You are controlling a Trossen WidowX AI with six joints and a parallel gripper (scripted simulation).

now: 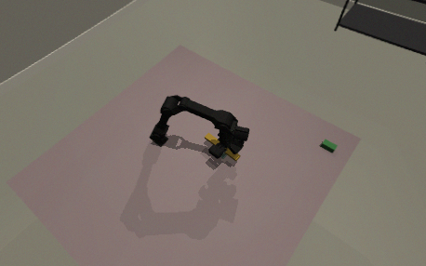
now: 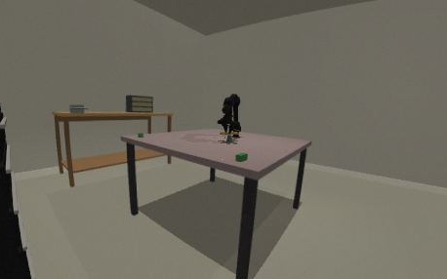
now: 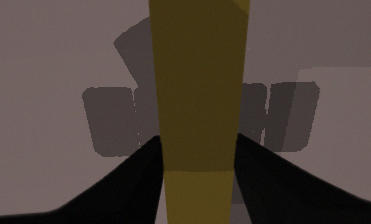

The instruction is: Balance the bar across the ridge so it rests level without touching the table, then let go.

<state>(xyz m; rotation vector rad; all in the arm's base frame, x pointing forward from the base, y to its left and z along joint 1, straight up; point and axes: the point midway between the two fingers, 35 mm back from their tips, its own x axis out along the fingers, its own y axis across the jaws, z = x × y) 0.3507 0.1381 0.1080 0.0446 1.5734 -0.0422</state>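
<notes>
My gripper tip is now 30 mm past the yellow bar. From my gripper tip the other things lie so: small green block (640 mm to the right, 390 mm ahead, 60 mm below).
</notes>
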